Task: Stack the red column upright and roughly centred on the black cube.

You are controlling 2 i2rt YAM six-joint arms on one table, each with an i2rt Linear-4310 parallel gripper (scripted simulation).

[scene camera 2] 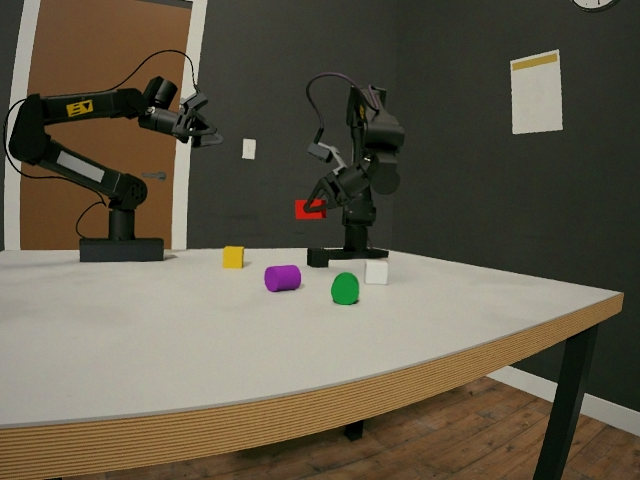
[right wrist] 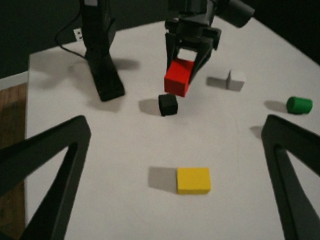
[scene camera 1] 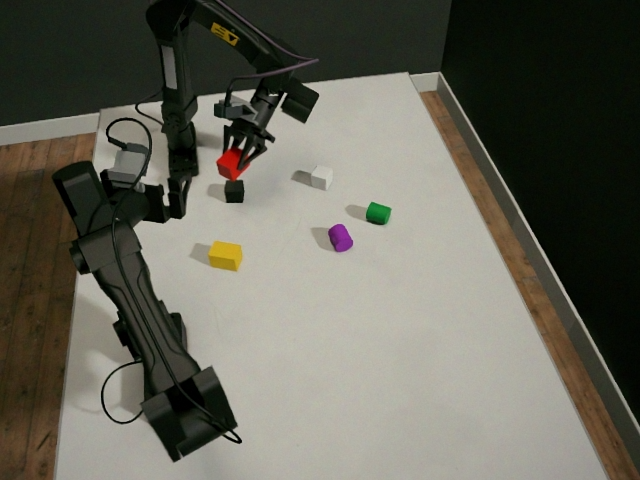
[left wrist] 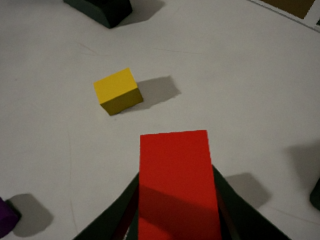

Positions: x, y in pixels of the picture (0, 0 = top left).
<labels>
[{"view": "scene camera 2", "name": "my left gripper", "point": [307, 210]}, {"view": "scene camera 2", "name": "my right gripper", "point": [220, 136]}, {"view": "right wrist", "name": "my left gripper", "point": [177, 81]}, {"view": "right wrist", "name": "my right gripper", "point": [172, 124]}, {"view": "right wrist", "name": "red column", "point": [175, 81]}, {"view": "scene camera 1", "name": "my left gripper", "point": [230, 166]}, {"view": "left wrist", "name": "my left gripper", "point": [177, 173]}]
</labels>
